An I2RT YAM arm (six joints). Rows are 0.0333 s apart.
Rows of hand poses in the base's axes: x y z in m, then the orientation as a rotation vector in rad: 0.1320, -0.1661, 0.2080, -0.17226, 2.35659, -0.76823; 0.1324, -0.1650, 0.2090, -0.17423, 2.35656, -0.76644; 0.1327, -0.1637, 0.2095, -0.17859, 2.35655, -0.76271; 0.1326, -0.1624, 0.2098, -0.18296, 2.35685, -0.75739; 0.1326, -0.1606, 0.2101, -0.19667, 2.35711, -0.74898; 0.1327, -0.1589, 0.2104, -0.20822, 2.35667, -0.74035; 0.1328, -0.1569, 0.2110, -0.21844, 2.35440, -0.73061; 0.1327, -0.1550, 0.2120, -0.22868, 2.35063, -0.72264; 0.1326, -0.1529, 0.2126, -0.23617, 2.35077, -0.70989; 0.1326, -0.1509, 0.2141, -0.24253, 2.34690, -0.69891; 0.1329, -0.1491, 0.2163, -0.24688, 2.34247, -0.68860; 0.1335, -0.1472, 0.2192, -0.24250, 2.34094, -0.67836; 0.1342, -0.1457, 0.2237, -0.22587, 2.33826, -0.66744; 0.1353, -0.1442, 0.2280, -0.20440, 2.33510, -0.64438; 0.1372, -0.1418, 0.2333, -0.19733, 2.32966, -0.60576; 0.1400, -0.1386, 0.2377, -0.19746, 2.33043, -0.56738; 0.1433, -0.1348, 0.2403, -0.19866, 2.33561, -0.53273; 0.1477, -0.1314, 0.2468, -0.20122, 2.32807, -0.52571; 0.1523, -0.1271, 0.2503, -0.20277, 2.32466, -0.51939; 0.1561, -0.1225, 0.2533, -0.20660, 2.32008, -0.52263; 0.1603, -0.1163, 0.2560, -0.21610, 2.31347, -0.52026
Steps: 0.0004, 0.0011, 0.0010, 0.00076, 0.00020, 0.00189; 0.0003, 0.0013, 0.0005, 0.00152, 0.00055, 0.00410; -0.0001, 0.0013, 0.0003, 0.00269, 0.00058, 0.00452; 0.0000, 0.0018, 0.0003, 0.00250, 0.00263, 0.01174; 0.0001, 0.0017, 0.0003, 0.00309, 0.00142, 0.01055; 0.0001, 0.0020, 0.0006, 0.00392, -0.00075, 0.01051; -0.0001, 0.0019, 0.0010, 0.00244, -0.00182, 0.01038; -0.0001, 0.0021, 0.0006, 0.00710, 0.00043, 0.00898; 0.0000, 0.0020, 0.0015, 0.00559, -0.00332, 0.00877; 0.0003, 0.0018, 0.0022, 0.00558, -0.00426, 0.00737; 0.0006, 0.0019, 0.0029, 0.00825, -0.00390, 0.00073; 0.0007, 0.0015, 0.0045, 0.01188, -0.00831, -0.00700; 0.0011, 0.0015, 0.0043, 0.02181, -0.01138, -0.00635; 0.0019, 0.0024, 0.0053, 0.02875, -0.01155, 0.00886; 0.0028, 0.0032, 0.0044, 0.02745, -0.00349, 0.01218; 0.0033, 0.0038, 0.0026, 0.02502, 0.00175, 0.01067; 0.0044, 0.0034, 0.0065, 0.00353, -0.00734, 0.00561; 0.0046, 0.0043, 0.0035, 0.00374, -0.00351, 0.00381; 0.0038, 0.0046, 0.0030, -0.00389, -0.00328, 0.00259; 0.0042, 0.0062, 0.0027, -0.00173, -0.00447, 0.00874
